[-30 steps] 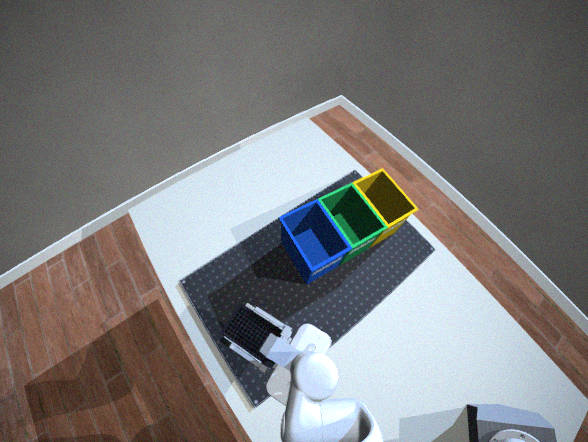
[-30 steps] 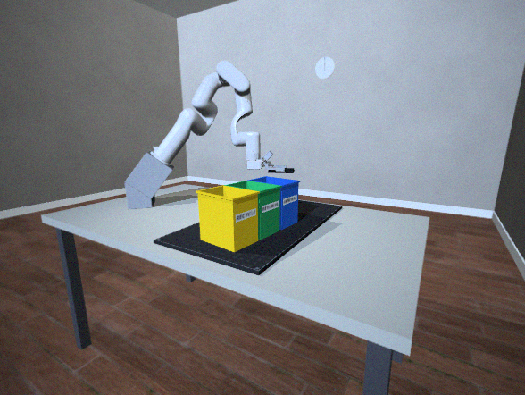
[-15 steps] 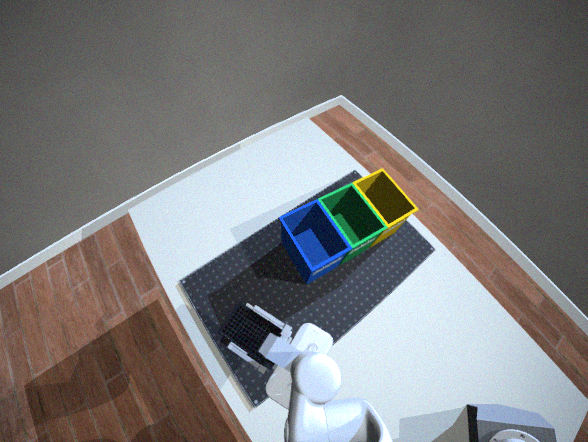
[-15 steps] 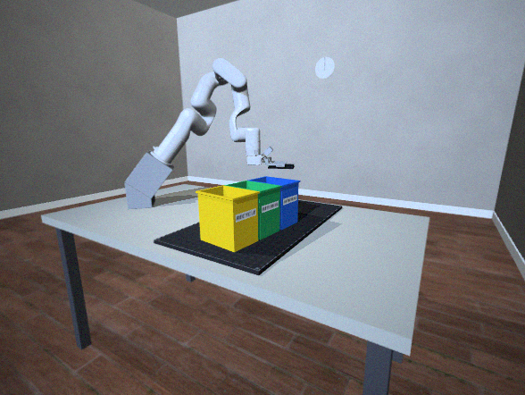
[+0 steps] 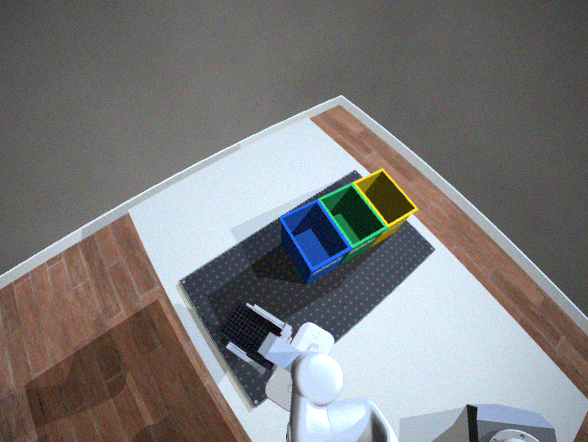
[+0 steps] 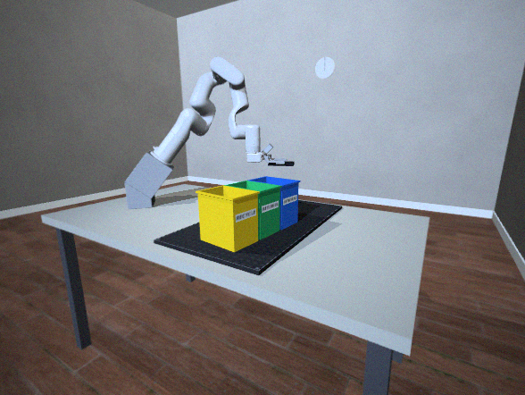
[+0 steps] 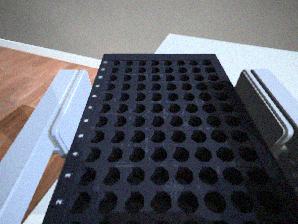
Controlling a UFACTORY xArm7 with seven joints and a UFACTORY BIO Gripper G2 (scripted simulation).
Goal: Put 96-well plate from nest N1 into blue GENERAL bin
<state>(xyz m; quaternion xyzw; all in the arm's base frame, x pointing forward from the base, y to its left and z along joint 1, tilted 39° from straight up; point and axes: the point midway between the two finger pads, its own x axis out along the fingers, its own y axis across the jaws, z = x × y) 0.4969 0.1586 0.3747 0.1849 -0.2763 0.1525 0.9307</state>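
Now: hand 27 cm to the left of the blue general bin, 14 cm above it and 13 cm short of it. The rest, counted from my hand: black 96-well plate: 1 cm below; then green bin: 40 cm to the right, 14 cm below, 13 cm ahead; then white plate nest N1: 22 cm below.
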